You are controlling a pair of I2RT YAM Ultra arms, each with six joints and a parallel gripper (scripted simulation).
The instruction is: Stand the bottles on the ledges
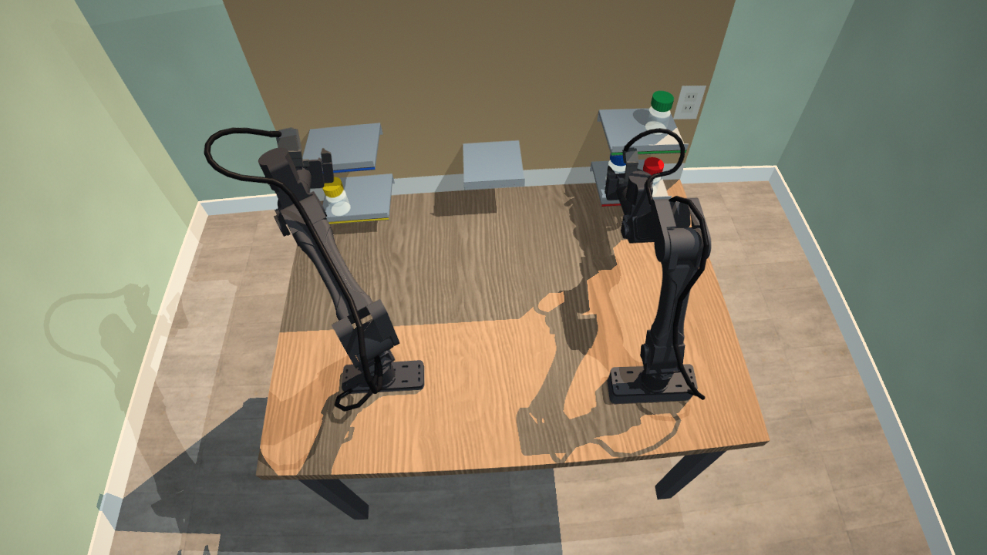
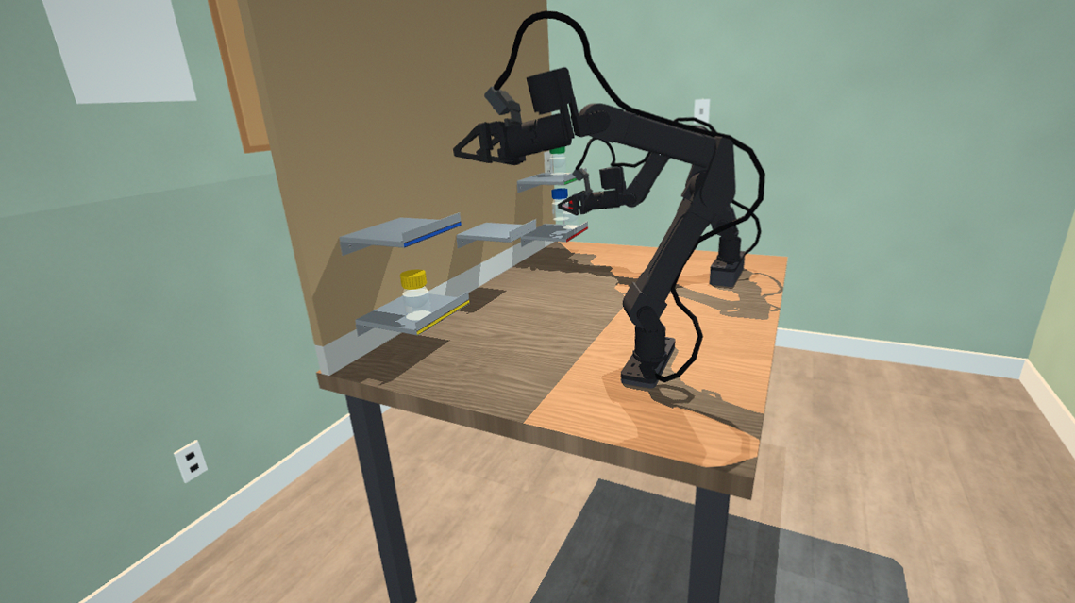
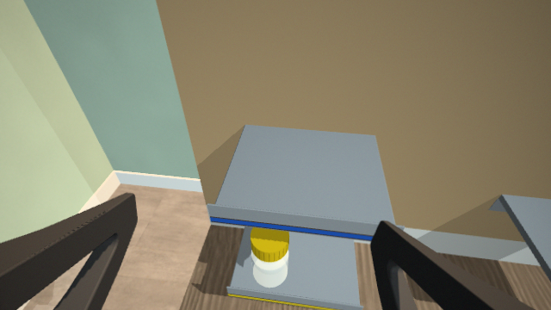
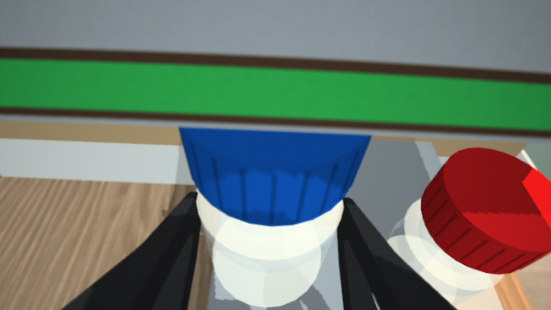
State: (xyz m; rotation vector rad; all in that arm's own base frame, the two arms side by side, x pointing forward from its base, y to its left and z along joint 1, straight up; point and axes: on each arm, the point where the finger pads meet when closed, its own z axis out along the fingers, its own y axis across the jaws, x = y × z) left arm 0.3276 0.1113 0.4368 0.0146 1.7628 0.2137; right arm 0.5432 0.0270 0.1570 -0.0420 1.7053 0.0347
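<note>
My right gripper is now 3 cm short of the red-capped bottle, 10 cm to the left of it and 6 cm above it. From my right hand the other things lie so: wall socket (18 cm ahead, 20 cm to the right, 10 cm above); then blue-capped bottle (1 cm ahead, 1 cm below); then green-capped bottle (7 cm ahead, 9 cm to the right, 13 cm above).
</note>
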